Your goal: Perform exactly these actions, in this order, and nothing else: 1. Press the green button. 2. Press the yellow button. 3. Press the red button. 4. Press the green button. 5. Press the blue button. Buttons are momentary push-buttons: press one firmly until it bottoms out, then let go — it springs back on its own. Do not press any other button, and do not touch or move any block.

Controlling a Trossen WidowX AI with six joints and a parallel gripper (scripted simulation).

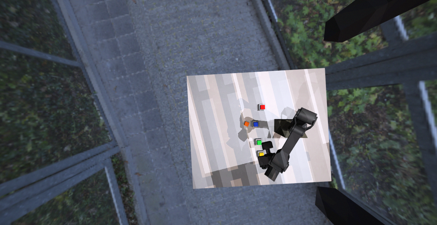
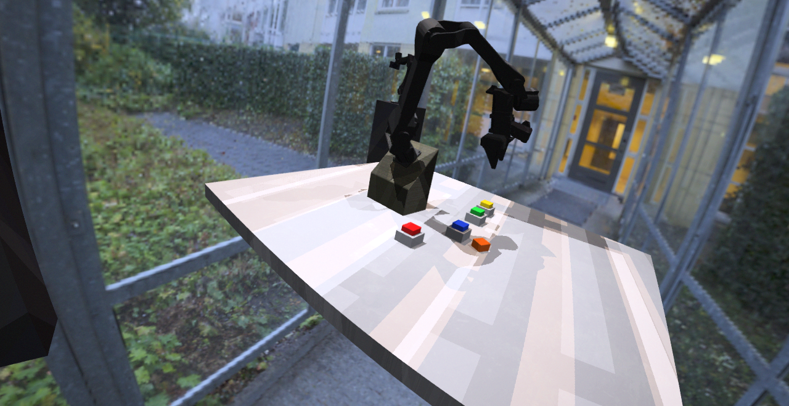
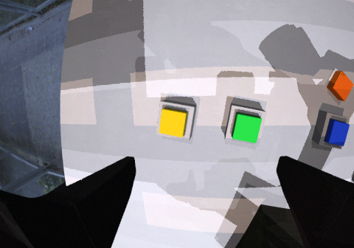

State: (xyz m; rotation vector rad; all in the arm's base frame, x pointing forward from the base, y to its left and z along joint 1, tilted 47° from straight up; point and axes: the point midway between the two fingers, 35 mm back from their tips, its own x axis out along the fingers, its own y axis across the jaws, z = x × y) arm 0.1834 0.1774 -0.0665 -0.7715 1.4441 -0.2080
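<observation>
Right now the green button is 4 cm to the right of my gripper tip and 14 cm below it. Also, from my gripper tip: blue button (4 cm ahead, 18 cm to the right, 14 cm below); then orange block (11 cm ahead, 17 cm to the right, 16 cm below); then yellow button (3 cm behind, 5 cm to the left, 14 cm below).
</observation>
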